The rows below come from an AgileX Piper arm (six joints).
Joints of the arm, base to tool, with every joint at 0 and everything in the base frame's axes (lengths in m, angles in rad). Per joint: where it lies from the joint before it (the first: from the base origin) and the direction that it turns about. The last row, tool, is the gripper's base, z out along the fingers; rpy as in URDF.
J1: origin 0 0 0.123 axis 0 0 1
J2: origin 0 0 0 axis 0 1 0
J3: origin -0.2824 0 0.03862 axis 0 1 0
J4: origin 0.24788 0 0.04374 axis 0.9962 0 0.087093
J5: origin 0 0 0 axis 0 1 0
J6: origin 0.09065 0 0.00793 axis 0.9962 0 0.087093
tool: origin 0 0 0 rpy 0 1.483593 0
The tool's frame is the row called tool.
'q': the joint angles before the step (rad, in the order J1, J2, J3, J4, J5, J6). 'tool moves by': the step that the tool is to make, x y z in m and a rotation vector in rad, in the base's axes. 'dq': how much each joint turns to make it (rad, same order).
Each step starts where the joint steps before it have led.
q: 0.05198, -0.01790, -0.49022, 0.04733, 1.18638, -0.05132
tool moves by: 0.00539, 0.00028, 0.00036, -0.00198, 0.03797, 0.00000
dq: 0.00000, 0.03801, 0.00001, 0.00000, 0.00000, 0.00000
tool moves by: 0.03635, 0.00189, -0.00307, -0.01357, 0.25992, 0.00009
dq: 0.00015, 0.25836, -0.00002, -0.00010, 0.00193, 0.00014
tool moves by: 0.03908, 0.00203, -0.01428, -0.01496, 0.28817, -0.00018
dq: -0.00020, 0.29232, 0.00000, 0.00012, -0.00376, -0.00020
